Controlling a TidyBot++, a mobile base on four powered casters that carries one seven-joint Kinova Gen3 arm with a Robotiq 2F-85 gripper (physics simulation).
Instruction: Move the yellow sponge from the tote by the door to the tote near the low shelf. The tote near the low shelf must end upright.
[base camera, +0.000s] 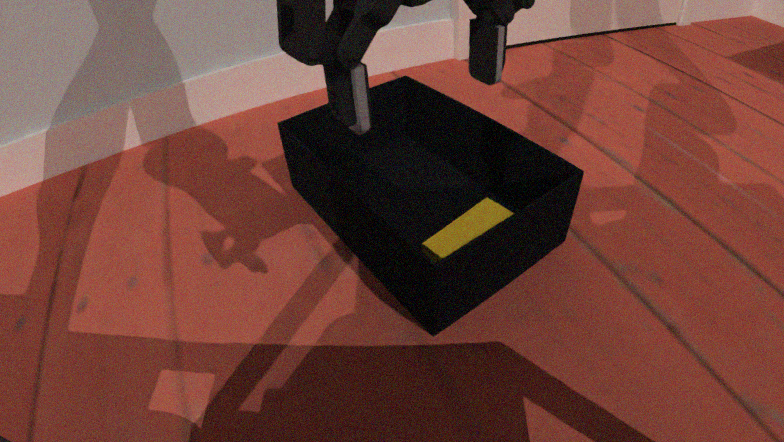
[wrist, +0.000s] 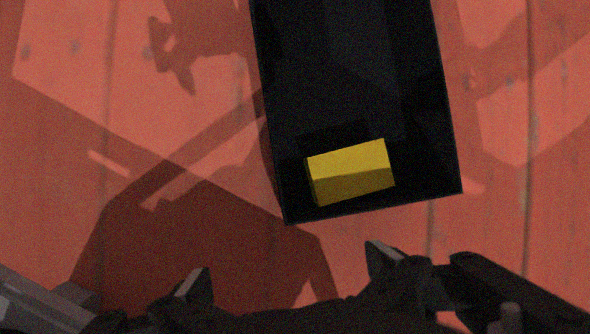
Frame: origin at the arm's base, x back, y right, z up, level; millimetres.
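Where they show: gripper, between the fingertips: (base camera: 426, 100) (wrist: 290, 271).
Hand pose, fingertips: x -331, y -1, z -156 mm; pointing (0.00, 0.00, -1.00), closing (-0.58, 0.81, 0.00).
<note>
Things, the pixels of their top centre, and the offset from my fingertips. Level surfaces: height alone.
- black open-topped tote, centre of its top: (base camera: 416, 141) (wrist: 355, 69) dy -5, dx -179, dz -140 mm
- yellow sponge, centre of its top: (base camera: 479, 233) (wrist: 352, 172) dy +54, dx -87, dz -192 mm
- reddish plank floor, height of its surface: dz -240 mm
A black open-topped tote (base camera: 510, 263) (wrist: 430, 170) stands upright on the floor. The yellow sponge (base camera: 466, 227) (wrist: 350, 170) lies inside it, close to the end wall that is nearest in the base camera view and lowest in the wrist view. My gripper (base camera: 425, 107) (wrist: 290, 271) is open, with nothing between its fingers. In the base camera view it shows over the tote's far part. In the wrist view the fingertips show below the tote's near edge, and the sponge is above them in the picture. The tote near the low shelf does not show in these views.
A grey wall (base camera: 230, 32) with a pale baseboard (base camera: 236, 87) runs behind the tote. A white door-like panel (base camera: 538, 19) with a dark gap under it is at the upper right. Shadows of the arm and base fall across the reddish plank floor (base camera: 686, 307) (wrist: 60, 65).
</note>
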